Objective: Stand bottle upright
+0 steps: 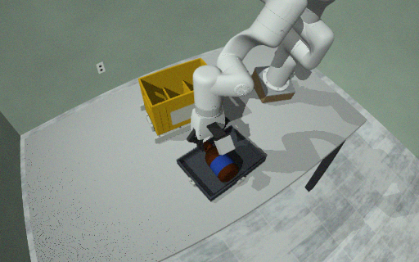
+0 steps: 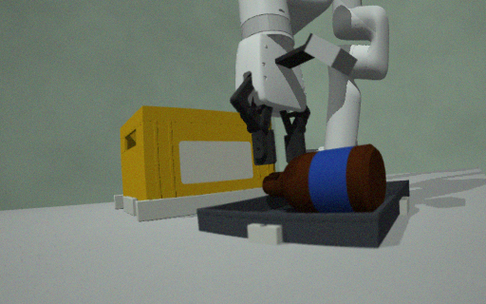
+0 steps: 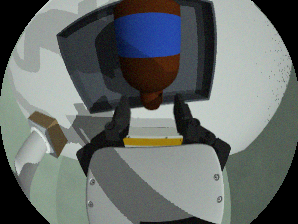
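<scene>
Right now the brown bottle is 50 mm to the left of my hand and 40 mm below it. Round my hand: dark grey tray 20 mm behind, 50 mm to the left, 70 mm below; yellow crate 10 mm behind, 240 mm to the right.
</scene>
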